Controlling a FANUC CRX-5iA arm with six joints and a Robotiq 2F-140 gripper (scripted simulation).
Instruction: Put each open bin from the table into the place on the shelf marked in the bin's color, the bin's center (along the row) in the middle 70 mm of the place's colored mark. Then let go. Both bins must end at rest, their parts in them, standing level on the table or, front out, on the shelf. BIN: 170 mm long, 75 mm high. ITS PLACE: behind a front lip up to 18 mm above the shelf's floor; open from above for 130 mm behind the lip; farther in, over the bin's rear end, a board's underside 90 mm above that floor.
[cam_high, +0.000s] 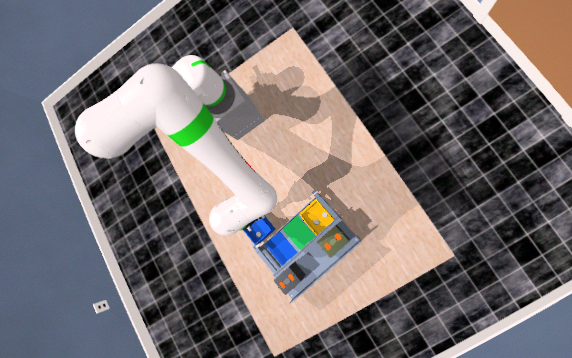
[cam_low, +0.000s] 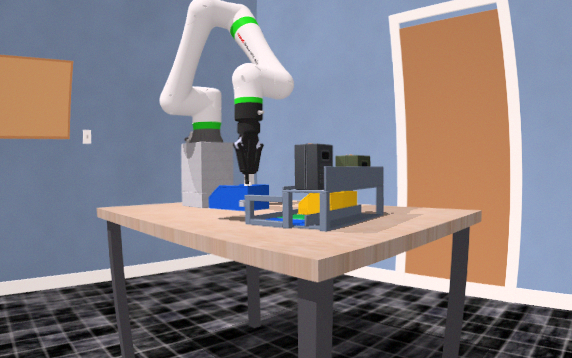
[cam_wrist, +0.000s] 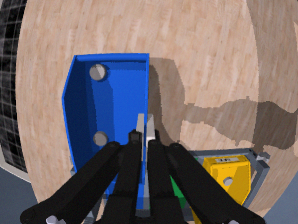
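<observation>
Now: the blue bin 10 mm ahead of my hand, 50 mm to the right of it and 40 mm below it. Round my hand: yellow bin (140 mm ahead, 220 mm to the left, 70 mm below); dark box (290 mm ahead, 20 mm to the left, 50 mm above).
</observation>
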